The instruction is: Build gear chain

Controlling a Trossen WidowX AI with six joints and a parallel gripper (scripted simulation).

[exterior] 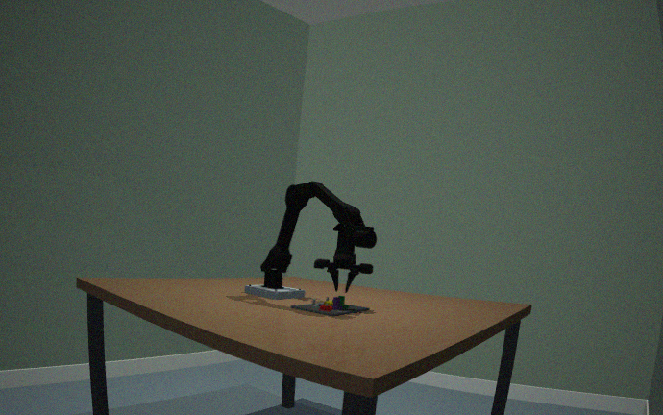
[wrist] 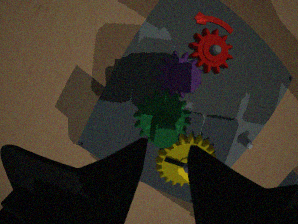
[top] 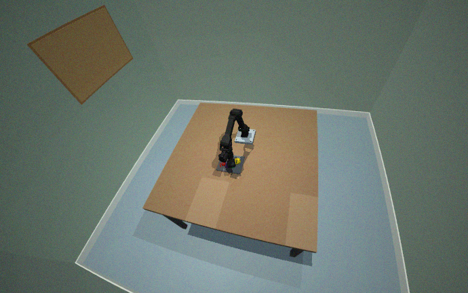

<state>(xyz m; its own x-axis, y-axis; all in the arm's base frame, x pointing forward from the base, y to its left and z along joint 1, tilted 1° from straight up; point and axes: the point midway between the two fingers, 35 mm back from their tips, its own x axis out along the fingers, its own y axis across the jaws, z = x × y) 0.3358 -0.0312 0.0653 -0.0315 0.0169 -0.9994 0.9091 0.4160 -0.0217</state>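
The green gear is 40 mm below my gripper tip. Round my gripper tip: yellow gear: 50 mm behind, 30 mm to the left, 40 mm below; red gear: 80 mm to the right, 50 mm below; purple gear: 10 mm ahead, 40 mm to the right, 40 mm below.
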